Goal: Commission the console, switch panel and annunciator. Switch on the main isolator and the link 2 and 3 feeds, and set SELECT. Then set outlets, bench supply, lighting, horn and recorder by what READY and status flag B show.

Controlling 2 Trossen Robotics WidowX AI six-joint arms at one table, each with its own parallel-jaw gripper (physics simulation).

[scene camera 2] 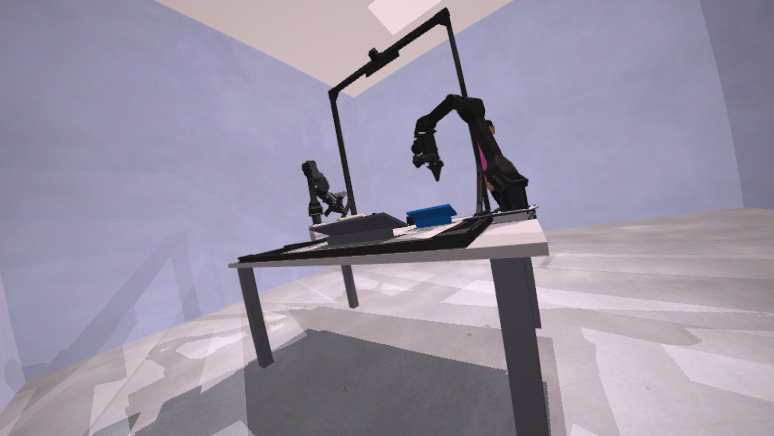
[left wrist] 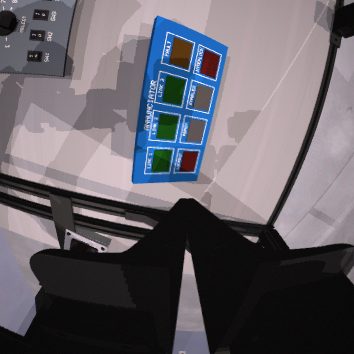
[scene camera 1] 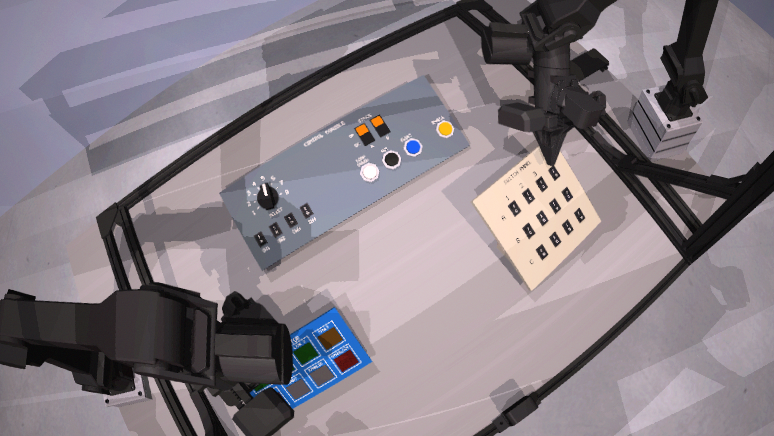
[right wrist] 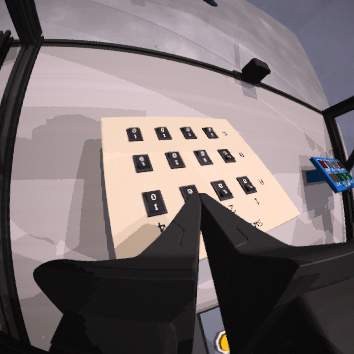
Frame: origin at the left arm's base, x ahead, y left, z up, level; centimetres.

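Where they show: left gripper, fingertip midpoint: [scene camera 2: 437, 181] [left wrist: 185, 204]; right gripper, fingertip midpoint: [scene camera 2: 347, 214] [scene camera 1: 550, 165] [right wrist: 197, 199]; left arm's base at its link origin: [scene camera 2: 515, 209] [scene camera 1: 119, 376]; right arm's base at its link origin: [scene camera 2: 317, 224] [scene camera 1: 673, 105].
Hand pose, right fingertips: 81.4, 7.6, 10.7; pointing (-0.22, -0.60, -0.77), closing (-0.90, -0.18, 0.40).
Note:
Each offset is from my right fingertips to the centre of the thing, as dx, dy, dz. "pt": to the spot under its first point.
The grey control console @(pt -31.9, +11.9, -7.9) [scene camera 1: 335, 189] [scene camera 2: 360, 223] has its SELECT knob @(-42.9, +13.2, -5.1) [scene camera 1: 267, 196] pointing near 5; both status rockers [scene camera 1: 364, 134] [scene camera 1: 380, 125] show orange at their upper ends. The cream switch panel @(-3.2, -2.9, -8.9) [scene camera 1: 495, 216] [right wrist: 116, 190] carries rows A, B, C of black switches; their settings are hard to read. On the blue annunciator @(-45.9, -13.6, -10.0) [scene camera 1: 365, 357] [scene camera 2: 433, 217] [left wrist: 140, 170], READY @(pt -47.1, -17.7, -8.6) [left wrist: 194, 131] and ENABLED are grey, the link tiles green. My left gripper [scene camera 2: 437, 178] [left wrist: 185, 204] is shut and empty, high near the annunciator. My right gripper [scene camera 1: 551, 164] [right wrist: 197, 199] is shut and empty, close over row A.
The console's white, black, blue and yellow buttons @(-11.2, +16.3, -7.5) [scene camera 1: 445, 128] lie toward the switch panel. Switches SW1 to SW4 sit below the knob. A black frame [scene camera 1: 303, 94] [scene camera 2: 342, 151] surrounds the table and rises over it. My left arm covers part of the annunciator in scene camera 1.

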